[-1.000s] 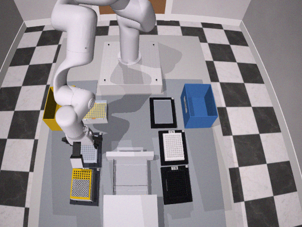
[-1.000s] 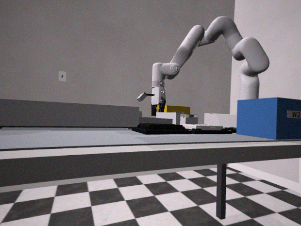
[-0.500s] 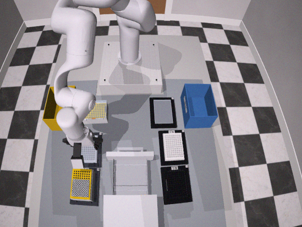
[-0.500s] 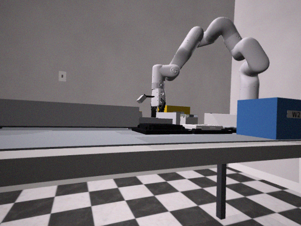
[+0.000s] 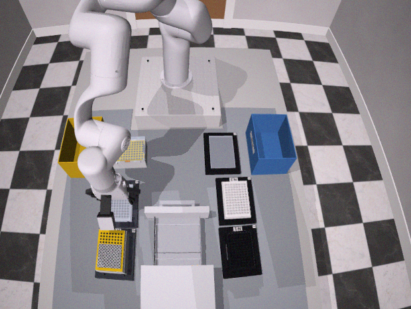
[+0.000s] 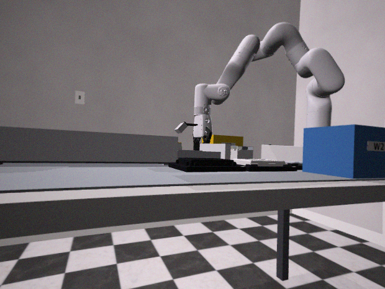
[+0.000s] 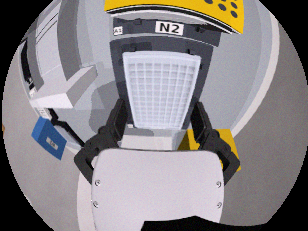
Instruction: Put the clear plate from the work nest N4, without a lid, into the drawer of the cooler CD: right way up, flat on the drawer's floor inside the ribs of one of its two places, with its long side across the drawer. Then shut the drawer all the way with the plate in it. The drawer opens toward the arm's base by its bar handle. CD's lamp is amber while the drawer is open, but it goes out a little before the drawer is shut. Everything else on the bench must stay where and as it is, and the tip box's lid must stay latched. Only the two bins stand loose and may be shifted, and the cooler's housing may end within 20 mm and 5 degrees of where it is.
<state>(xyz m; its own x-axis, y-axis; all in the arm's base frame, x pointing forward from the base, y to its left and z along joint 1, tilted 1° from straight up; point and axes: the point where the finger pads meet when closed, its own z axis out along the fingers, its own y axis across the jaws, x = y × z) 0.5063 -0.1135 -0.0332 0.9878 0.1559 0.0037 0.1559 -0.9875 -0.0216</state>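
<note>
The clear plate is 3 cm below my hand. Also, from my hand: yellow bin: 16 cm behind, 16 cm to the right, 1 cm below; yellow tube rack: 16 cm ahead, 1 cm to the left, 1 cm above; dark nest N4: 4 cm below.
</note>
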